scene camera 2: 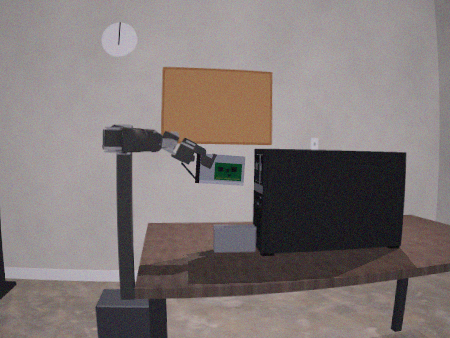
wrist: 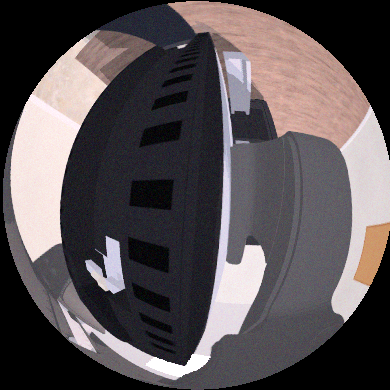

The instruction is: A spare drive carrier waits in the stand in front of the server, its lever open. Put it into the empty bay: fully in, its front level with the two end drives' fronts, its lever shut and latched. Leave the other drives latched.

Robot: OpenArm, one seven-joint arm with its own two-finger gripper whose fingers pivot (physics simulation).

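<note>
The spare drive carrier [scene camera 2: 229, 170] [wrist: 152, 195] is held in the air left of the server [scene camera 2: 330, 200], nearly level, its rear end a short gap from the server's front. Its green board faces scene camera 2. Its lever [scene camera 2: 189, 171] stands open, slanting up and away from the black front. My gripper [scene camera 2: 209, 160] is shut on the carrier near its front end; in the wrist view one grey finger lies against the carrier's side and the other is hidden. The server's bays show as a narrow strip in the scene view; the empty bay cannot be made out. The grey stand [scene camera 2: 234, 238] is below the carrier.
The stand and the server are on the brown table [scene camera 2: 170, 240], the stand close to the server's front. The arm reaches in from its post [scene camera 2: 125, 225] at the left. A cork board [scene camera 2: 217, 105] hangs on the wall behind.
</note>
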